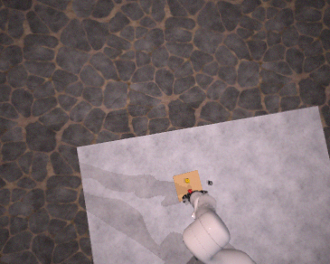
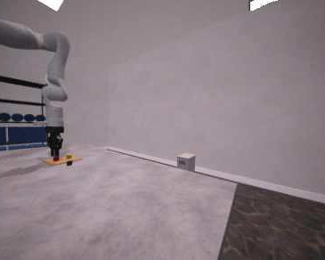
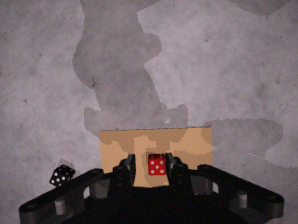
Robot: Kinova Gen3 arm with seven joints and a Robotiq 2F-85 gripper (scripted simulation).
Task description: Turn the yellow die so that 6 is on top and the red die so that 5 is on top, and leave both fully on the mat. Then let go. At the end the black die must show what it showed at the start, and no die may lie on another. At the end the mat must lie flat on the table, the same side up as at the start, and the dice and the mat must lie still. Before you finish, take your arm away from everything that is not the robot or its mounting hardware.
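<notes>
Now: hand 1 cm short of the red die, 1 cm to the right of it and 3 cm above it. The rest, counted from my hand: tan mat (4 cm ahead, 1 cm to the left, 4 cm below); yellow die (7 cm ahead, 1 cm to the left, 3 cm below); black die (2 cm ahead, 11 cm to the right, 4 cm below).
</notes>
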